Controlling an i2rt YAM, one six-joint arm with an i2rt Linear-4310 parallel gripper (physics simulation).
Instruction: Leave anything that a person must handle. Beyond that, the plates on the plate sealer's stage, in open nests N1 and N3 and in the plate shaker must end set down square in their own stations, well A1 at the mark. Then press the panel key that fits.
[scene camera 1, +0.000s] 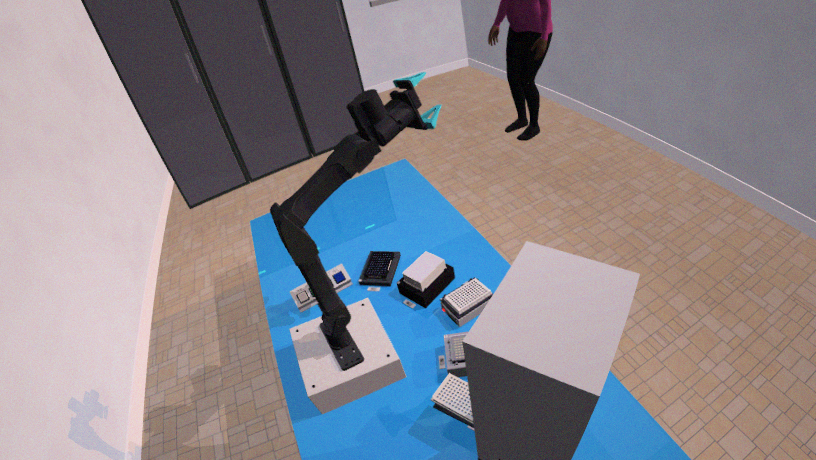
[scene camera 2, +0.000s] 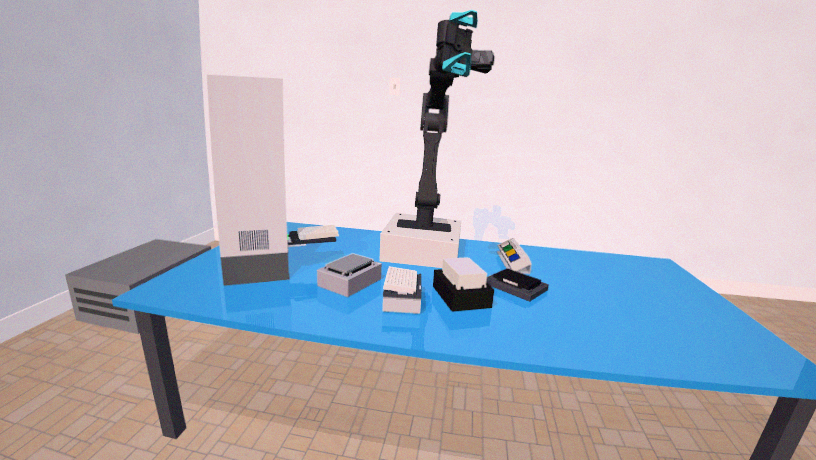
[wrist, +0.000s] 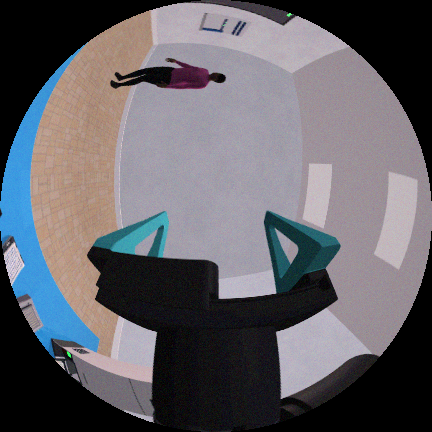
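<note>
My gripper (scene camera 1: 432, 89) (scene camera 2: 467, 41) (wrist: 215, 216) is open and empty, high above the table. A black plate (scene camera 1: 381, 264) (scene camera 2: 517, 278) lies in a low dark station. A plain white block-like plate or lid (scene camera 1: 424, 269) (scene camera 2: 464, 272) sits on a black station. A white welled plate (scene camera 1: 467, 292) (scene camera 2: 401, 279) is on a white station with a red light. A grey station (scene camera 2: 349, 280) carries a grey-topped plate (scene camera 2: 349, 264). Another white plate (scene camera 1: 453, 394) (scene camera 2: 317, 232) lies on a dark base, partly hidden in scene camera 1. The key panel (scene camera 1: 302, 297) (scene camera 2: 521, 264) shows green, yellow and blue keys. Labels and A1 marks are unreadable.
A tall white and dark device (scene camera 1: 551, 308) (scene camera 2: 248, 165) hides part of the stations in scene camera 1. The arm's white base (scene camera 1: 374, 325) (scene camera 2: 420, 245) stands on the blue table (scene camera 2: 600, 320). A person (scene camera 1: 528, 62) (wrist: 187, 78) stands on the floor beyond the table. Dark cabinets (scene camera 1: 228, 74) stand behind.
</note>
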